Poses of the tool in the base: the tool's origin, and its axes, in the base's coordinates. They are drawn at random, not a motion.
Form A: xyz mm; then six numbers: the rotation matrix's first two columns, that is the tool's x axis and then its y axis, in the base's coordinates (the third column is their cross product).
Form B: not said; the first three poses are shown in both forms.
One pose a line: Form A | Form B
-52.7 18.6 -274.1 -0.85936 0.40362 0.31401 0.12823 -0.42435 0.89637 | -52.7 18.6 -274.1 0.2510 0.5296 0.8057 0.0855
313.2 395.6 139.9 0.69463 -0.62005 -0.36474 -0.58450 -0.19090 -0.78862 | 313.2 395.6 139.9 -0.7715 0.3904 -0.0177 0.5022
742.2 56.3 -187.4 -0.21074 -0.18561 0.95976 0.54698 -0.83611 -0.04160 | 742.2 56.3 -187.4 -0.5804 -0.1556 -0.7623 0.2402
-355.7 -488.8 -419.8 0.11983 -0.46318 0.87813 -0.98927 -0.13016 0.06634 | -355.7 -488.8 -419.8 0.6565 -0.5531 0.3662 0.3591
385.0 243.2 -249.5 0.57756 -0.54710 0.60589 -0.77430 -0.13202 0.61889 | 385.0 243.2 -249.5 0.7432 -0.4445 0.1168 0.4862
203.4 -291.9 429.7 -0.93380 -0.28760 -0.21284 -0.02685 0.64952 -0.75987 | 203.4 -291.9 429.7 -0.0879 0.8941 -0.4093 0.1593
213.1 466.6 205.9 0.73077 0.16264 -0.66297 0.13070 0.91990 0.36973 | 213.1 466.6 205.9 0.1999 0.3668 0.0088 0.9085
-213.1 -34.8 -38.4 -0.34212 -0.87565 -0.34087 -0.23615 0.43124 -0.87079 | -213.1 -34.8 -38.4 -0.3811 0.7293 -0.3730 0.4286
